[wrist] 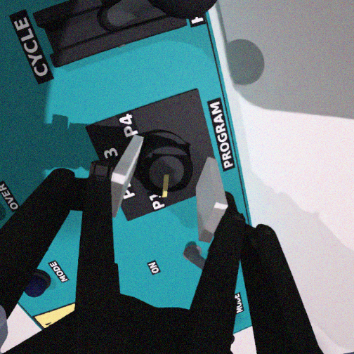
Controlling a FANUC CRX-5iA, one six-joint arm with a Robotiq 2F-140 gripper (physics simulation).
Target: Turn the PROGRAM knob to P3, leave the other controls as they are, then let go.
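Note:
The PROGRAM knob (167, 167) is a round black knob on a dark square plate (185, 107) near the middle of the wrist view. Its yellow pointer line (165, 185) points toward the P1 label (157, 201). The P4 label (128, 125) shows at the plate's upper left, and the P3 label (110, 153) is partly covered by the left finger. My gripper (170, 162) is partly open, with one finger on each side of the knob and a visible gap at least on the right side. Nothing is held. Whether the left pad touches the knob cannot be told.
A teal panel (165, 240) carries the controls. A dark CYCLE fixture (75, 42) lies at the top left, with a black round part (185, 4) beside it. A small toggle lever (194, 252) is close to the right finger. A blue button (37, 283) is at the lower left.

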